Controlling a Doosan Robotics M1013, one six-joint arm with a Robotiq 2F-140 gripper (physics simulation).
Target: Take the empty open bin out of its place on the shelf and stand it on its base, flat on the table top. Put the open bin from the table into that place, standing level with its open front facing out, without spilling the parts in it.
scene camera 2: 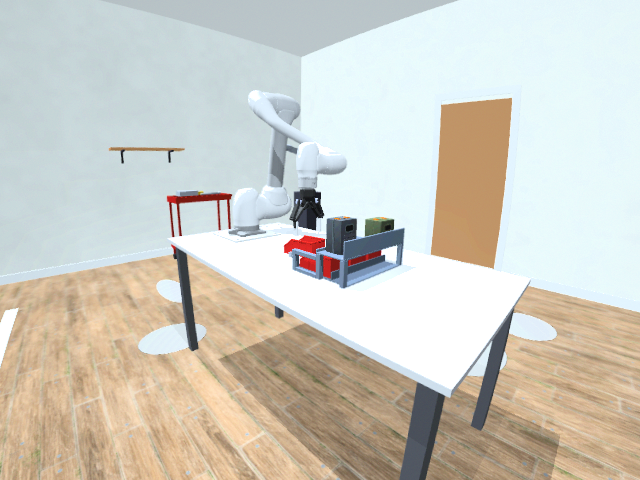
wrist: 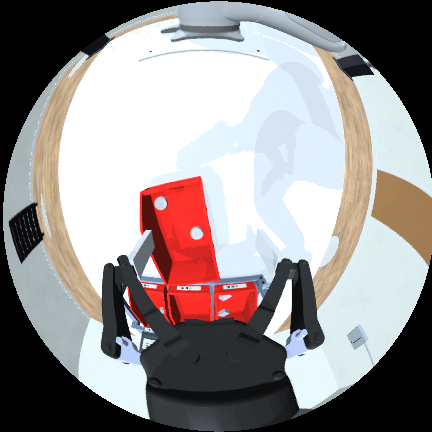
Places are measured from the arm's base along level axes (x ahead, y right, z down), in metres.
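Pixels of known places: gripper, fingertip midpoint: [scene camera 2: 307,233] [wrist: 203,238]; arm's base, link origin: [scene camera 2: 247,233].
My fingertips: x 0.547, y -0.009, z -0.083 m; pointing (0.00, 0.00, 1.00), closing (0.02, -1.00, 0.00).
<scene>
Ahead of a thing's pixels: the offset from my fingertips to its top centre. "spot": to the spot under its first point. Level surfaces: height alone.
The red open bin on the table @[spot: dz +0.020, dx +0.073, dy +0.081 m] [scene camera 2: 305,242] [wrist: 185,235] stands at the shelf's front, turned at a slant, with two pale round parts inside. The grey shelf [scene camera 2: 374,243] [wrist: 262,281] holds three red bins side by side. The middle bin @[spot: dz +0.082, dx +0.286, dy +0.048 m] [wrist: 191,306] shows no parts; its lower end is hidden by the gripper body. The left bin @[spot: dz +0.081, dx +0.265, dy +0.166 m] [wrist: 152,300] shows a pale part, and the right bin @[spot: dz +0.082, dx +0.262, dy -0.088 m] [wrist: 237,299] holds two. My gripper [scene camera 2: 308,226] [wrist: 203,238] is open and empty, above the table. In the wrist view its left pad overlaps the table bin's left edge.
A dark grey box @[dz -0.133, dx +0.355, dy +0.163 m] [scene camera 2: 341,235] and a green box @[dz -0.108, dx +0.362, dy -0.068 m] [scene camera 2: 378,225] stand on top of the shelf. The robot's base [scene camera 2: 247,230] [wrist: 207,32] is at the far end of the white table @[dz +0.091 m] [scene camera 2: 439,310] [wrist: 110,125]. A red cart [scene camera 2: 199,197] stands beyond it.
</scene>
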